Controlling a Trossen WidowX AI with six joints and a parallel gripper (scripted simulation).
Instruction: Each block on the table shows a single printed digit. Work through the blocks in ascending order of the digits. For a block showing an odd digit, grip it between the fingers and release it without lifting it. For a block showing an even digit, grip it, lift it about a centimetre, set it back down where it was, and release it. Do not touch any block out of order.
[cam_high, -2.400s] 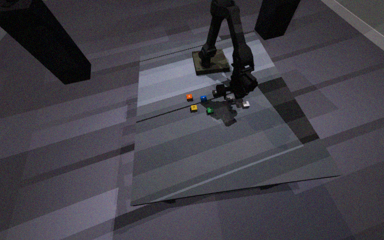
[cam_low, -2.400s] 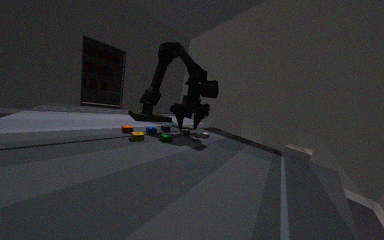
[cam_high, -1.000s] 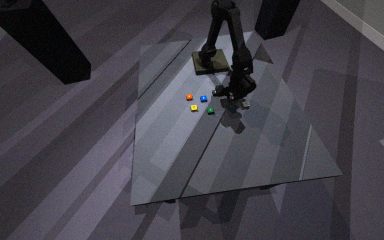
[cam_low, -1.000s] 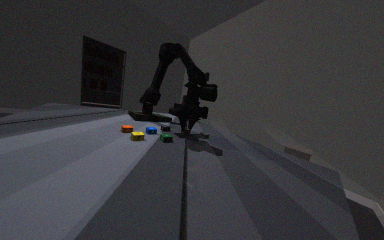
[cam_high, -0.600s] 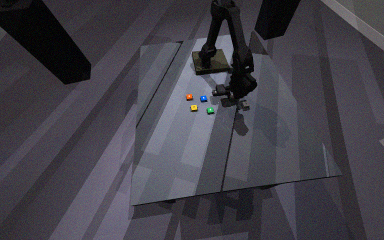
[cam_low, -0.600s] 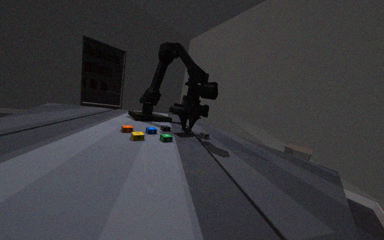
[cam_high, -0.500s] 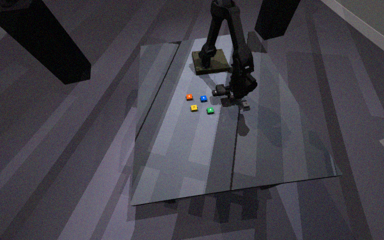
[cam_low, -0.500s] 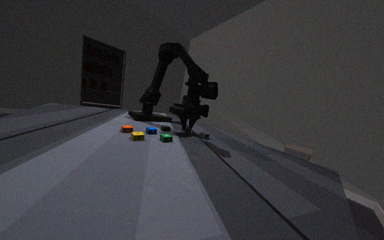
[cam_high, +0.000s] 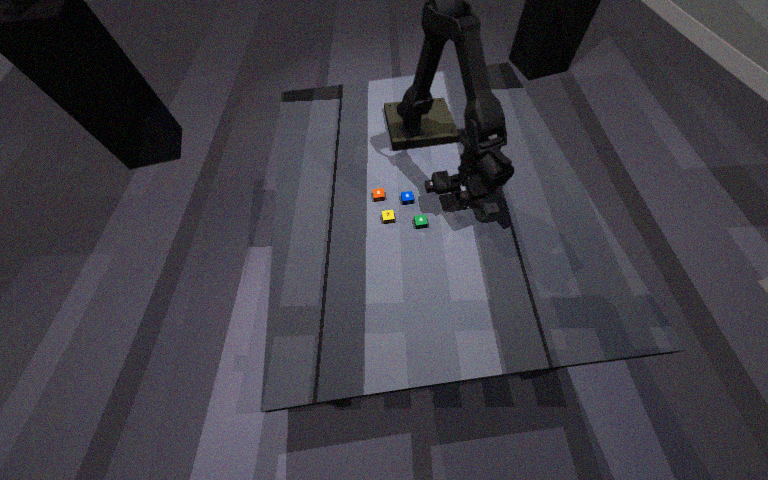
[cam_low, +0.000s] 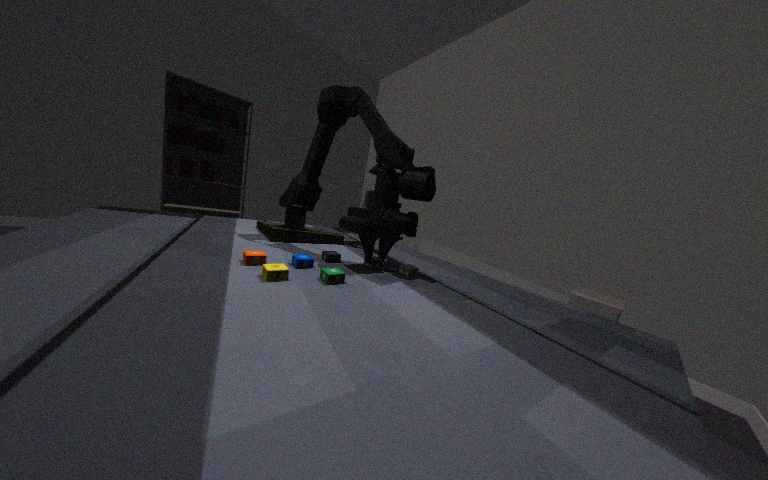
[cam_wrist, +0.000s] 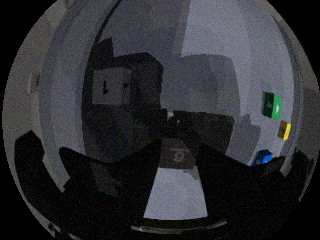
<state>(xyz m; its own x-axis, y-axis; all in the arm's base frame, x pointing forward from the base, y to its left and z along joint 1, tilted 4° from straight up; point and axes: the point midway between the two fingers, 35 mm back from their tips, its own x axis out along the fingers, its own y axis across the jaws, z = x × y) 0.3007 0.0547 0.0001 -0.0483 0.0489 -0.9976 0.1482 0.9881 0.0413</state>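
The grey block lies right at my gripper tip. Round my gripper tip: green block 14 cm to the right, 3 cm ahead; then dark block 8 cm behind, 7 cm to the right; then white block 6 cm to the left, 6 cm ahead.
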